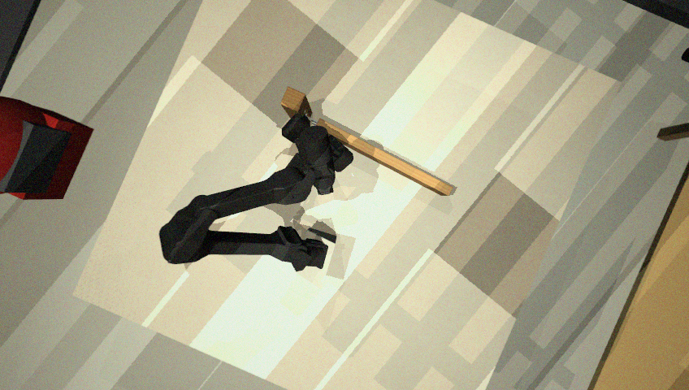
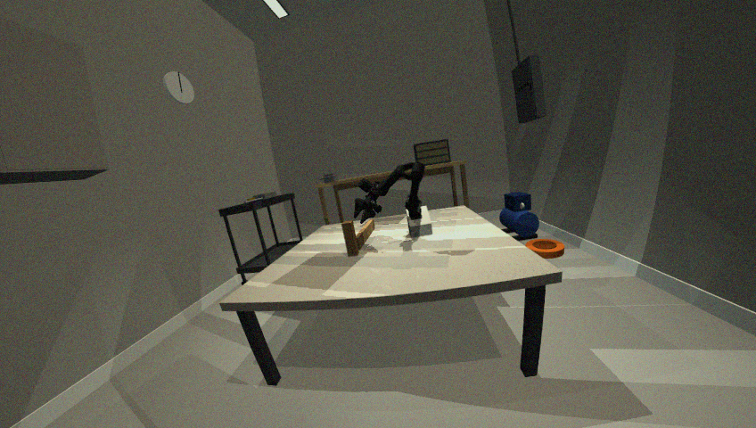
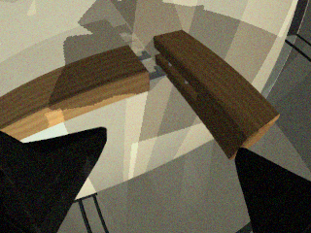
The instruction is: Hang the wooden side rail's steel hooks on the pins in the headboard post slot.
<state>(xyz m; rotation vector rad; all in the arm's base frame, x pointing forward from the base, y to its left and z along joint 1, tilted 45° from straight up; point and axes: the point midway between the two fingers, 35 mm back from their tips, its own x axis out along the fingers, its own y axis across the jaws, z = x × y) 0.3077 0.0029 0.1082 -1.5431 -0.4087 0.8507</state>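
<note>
Right now the wooden headboard post is 5 cm ahead of my gripper tip, 7 cm to the left of it and 7 cm below it.
</note>
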